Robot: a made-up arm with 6 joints.
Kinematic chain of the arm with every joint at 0, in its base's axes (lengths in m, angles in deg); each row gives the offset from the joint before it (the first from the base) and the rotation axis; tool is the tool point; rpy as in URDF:
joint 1: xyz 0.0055 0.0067 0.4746 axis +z
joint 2: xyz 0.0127 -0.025 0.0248 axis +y
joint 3: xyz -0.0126 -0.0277 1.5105 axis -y
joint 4: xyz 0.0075 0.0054 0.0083 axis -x
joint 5: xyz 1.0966 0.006 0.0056 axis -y
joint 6: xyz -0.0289 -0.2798 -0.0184 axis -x
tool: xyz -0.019 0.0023 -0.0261 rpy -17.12 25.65 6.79
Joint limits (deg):
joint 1: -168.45..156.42
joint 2: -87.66..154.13
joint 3: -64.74..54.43
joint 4: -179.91..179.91
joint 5: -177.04..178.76
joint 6: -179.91..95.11
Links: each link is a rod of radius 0.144 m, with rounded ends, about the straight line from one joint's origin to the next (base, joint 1, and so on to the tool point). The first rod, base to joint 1, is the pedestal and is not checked.
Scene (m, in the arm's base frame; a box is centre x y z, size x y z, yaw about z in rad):
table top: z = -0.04
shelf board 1: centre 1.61 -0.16 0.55 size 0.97 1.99 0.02 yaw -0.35
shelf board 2: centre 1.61 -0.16 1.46 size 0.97 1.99 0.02 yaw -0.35
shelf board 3: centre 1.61 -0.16 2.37 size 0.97 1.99 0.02 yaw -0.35
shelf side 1: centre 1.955 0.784 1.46 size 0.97 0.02 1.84 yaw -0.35
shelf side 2: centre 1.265 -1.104 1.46 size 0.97 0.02 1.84 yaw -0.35
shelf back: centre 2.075 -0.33 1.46 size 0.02 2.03 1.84 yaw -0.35
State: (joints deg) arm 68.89 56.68 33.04 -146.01 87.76 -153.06
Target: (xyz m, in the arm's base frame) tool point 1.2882 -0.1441 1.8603
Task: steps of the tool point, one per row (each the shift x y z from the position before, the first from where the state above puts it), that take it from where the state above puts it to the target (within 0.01 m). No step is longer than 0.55 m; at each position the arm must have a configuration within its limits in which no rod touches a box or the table.
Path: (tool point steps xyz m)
1: 0.1732 -0.2842 0.3803
2: 0.0690 -0.3485 0.3105
3: -0.0419 -0.3686 0.2258
4: -0.1425 -0.3464 0.1326
5: 0.2240 -0.1565 0.0039
6: 0.1862 -0.2183 0.0023
7: 0.1315 -0.2706 0.0008
8: 0.0619 -0.3088 -0.0004

